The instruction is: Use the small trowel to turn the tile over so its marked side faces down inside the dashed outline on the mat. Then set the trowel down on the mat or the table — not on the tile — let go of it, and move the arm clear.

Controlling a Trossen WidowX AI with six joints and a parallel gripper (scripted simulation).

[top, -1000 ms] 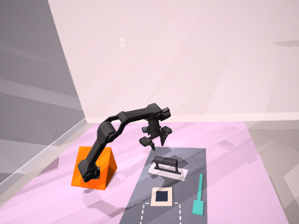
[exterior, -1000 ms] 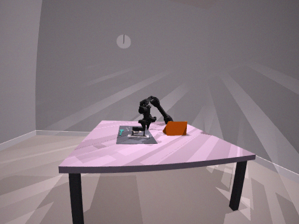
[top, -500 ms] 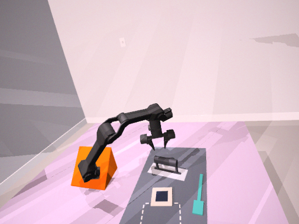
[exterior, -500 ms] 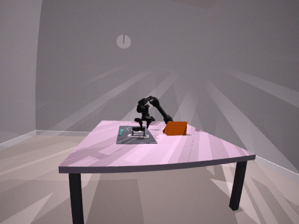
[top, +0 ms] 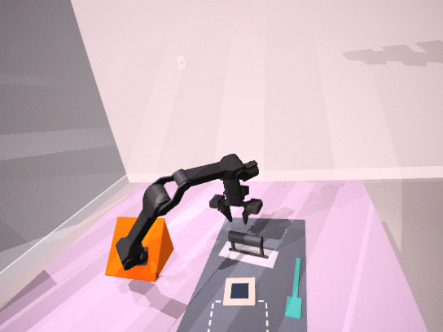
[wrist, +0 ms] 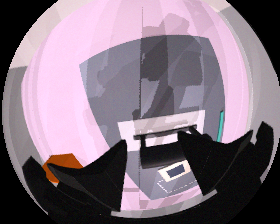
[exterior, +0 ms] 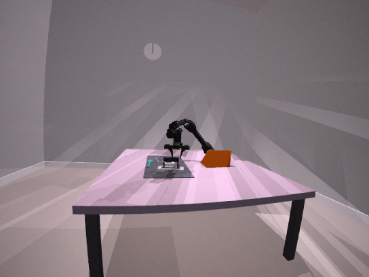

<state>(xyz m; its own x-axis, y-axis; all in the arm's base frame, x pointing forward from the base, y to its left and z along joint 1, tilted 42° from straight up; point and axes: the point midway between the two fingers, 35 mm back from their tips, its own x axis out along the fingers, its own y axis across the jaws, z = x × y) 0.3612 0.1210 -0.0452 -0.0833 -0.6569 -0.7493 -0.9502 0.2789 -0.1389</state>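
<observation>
The small trowel lies 5 cm ahead of my gripper tip, 7 cm to the right of it and 6 cm below it. The rest, counted from my gripper tip: tile 1 cm ahead, 22 cm to the right, 9 cm below; then grey mat 4 cm ahead, 17 cm to the right, 11 cm below; then teal trowel-shaped tool 17 cm ahead, 21 cm to the right, 9 cm below.
</observation>
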